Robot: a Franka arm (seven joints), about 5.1 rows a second.
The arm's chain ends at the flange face. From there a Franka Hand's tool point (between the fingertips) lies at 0.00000 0.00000 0.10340 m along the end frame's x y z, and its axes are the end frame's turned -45 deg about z.
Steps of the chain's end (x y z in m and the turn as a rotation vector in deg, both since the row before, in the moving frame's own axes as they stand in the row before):
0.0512 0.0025 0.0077 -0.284 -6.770 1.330
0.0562 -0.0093 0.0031 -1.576 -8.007 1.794
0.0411 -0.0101 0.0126 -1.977 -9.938 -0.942
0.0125 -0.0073 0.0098 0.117 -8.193 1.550
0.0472 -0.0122 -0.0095 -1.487 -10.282 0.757
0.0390 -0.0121 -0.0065 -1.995 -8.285 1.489
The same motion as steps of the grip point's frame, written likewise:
0.0256 0.0296 0.0070 4.586 -4.988 1.330
0.0343 0.0248 0.0021 4.547 -6.776 1.794
0.0210 0.0119 0.0110 5.629 -8.425 -0.942
0.0039 -0.0070 0.0087 5.876 -5.711 1.550
0.0271 0.0135 -0.0112 6.219 -8.322 0.757
0.0232 0.0109 -0.0076 4.448 -7.269 1.489

